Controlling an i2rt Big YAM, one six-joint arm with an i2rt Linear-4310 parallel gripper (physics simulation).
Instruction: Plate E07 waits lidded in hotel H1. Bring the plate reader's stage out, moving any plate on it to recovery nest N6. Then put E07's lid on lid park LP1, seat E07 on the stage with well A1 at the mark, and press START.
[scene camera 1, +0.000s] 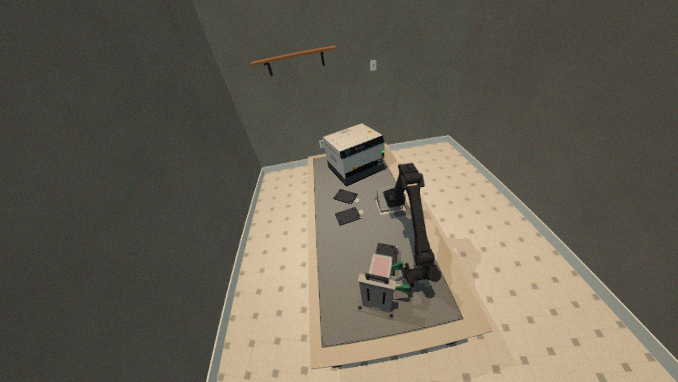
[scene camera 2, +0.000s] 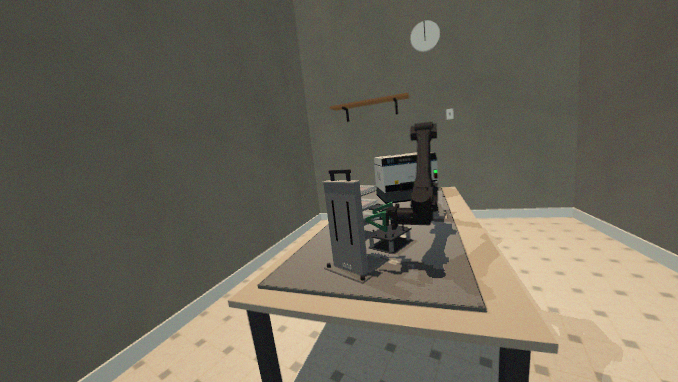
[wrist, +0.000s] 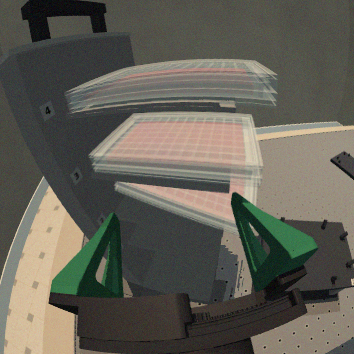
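Where they show: gripper, fingertip midpoint: (scene camera 2: 369, 215) (wrist: 173, 207); arm's base, origin of the base link: (scene camera 1: 390, 197).
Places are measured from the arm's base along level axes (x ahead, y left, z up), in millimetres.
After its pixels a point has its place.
The grey hotel (scene camera 1: 378, 296) {z 131, x 350, y 677 mm} (scene camera 2: 345, 227) {z 102, x 348, y 678 mm} (wrist: 25, 95) {z 228, x 285, y 683 mm} stands upright at the near end of the bench. The wrist view shows a clear-lidded pink plate (wrist: 175, 87) {z 210, x 269, y 599 mm} by label 4, another pink plate (wrist: 185, 142) {z 165, x 289, y 592 mm} by label 3, and a lower pink plate (wrist: 212, 204) {z 114, x 269, y 578 mm} partly hidden beneath it. I cannot tell which is E07. My gripper (scene camera 1: 395, 278) {z 120, x 272, y 610 mm} (scene camera 2: 376, 215) {z 120, x 272, y 610 mm} (wrist: 173, 207) {z 120, x 272, y 610 mm} is open and empty at the hotel's open side, its green fingers spread. The white plate reader (scene camera 1: 355, 150) {z 235, x 146, y -362 mm} (scene camera 2: 392, 175) {z 138, x 202, y -337 mm} stands at the far end with a green light; no extended stage can be made out.
A dark raised platform on legs (scene camera 1: 387, 248) {z -7, x 185, y 384 mm} (scene camera 2: 392, 233) {z -9, x 202, y 452 mm} (wrist: 325, 245) {z -7, x 208, y 397 mm} stands close beside the hotel. Two flat black nests (scene camera 1: 345, 196) {z -55, x 305, y -190 mm} (scene camera 1: 348, 216) {z -57, x 335, y 21 mm} lie mid-bench. The arm's base (scene camera 1: 393, 197) is at the bench's right side. A black handle (scene camera 2: 340, 172) {z 289, x 346, y 669 mm} (wrist: 65, 9) {z 286, x 339, y 660 mm} tops the hotel.
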